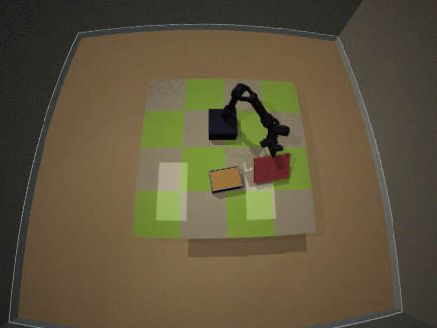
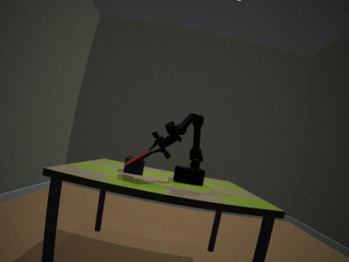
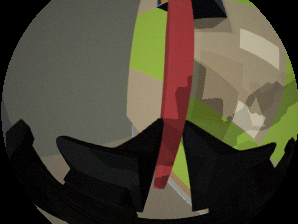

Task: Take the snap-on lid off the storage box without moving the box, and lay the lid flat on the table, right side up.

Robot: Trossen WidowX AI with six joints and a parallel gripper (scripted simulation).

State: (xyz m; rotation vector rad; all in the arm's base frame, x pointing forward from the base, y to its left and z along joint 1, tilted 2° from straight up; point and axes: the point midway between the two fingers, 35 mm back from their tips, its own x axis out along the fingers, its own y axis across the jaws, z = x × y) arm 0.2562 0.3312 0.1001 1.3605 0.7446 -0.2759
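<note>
The red lid lies 60 mm ahead of my gripper tip, 20 mm to the left of it and 50 mm below it. From my gripper tip the other things lie so: storage box: 170 mm ahead, 280 mm to the right, 130 mm below.
</note>
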